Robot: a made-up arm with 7 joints.
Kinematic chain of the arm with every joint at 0, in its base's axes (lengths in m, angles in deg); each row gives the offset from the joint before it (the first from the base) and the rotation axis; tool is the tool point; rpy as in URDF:
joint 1: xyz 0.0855 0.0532 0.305 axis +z
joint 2: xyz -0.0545 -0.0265 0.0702 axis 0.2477 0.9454 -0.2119
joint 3: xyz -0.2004 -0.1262 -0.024 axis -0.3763 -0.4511 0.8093
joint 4: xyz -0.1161 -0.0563 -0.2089 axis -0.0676 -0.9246 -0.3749
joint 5: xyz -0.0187 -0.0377 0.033 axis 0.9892 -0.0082 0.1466
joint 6: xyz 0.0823 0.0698 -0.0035 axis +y
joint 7: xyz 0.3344 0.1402 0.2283 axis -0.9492 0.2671 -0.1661
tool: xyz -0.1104 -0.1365 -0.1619 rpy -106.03 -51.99 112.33
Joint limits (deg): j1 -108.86..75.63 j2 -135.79..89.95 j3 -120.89..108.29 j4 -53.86..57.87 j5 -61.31..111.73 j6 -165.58..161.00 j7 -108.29..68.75
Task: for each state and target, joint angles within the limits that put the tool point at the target. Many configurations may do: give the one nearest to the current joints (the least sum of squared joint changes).
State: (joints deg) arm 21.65 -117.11 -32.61 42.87 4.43 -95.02 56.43
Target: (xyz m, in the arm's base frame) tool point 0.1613 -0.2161 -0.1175
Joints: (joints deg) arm 11.86 -102.17 -34.11 32.65 6.95 -83.65 51.58
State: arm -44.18 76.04 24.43 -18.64 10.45 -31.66 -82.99
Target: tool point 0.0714 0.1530 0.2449
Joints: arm -42.46 69.63 -4.82 -42.48 35.34 -27.85 -80.91
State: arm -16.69 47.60 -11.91 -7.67 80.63 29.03 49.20
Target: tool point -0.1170 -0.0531 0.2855
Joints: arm -18.01 48.97 3.44 4.50 82.81 46.02 38.70
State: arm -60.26 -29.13 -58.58 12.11 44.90 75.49 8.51
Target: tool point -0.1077 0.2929 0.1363
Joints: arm -71.21 10.98 -69.85 22.21 28.23 71.15 16.52
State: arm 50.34 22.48 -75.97 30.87 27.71 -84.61 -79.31
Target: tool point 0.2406 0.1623 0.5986
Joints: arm 56.98 45.76 -91.43 41.27 17.56 -90.58 -96.78
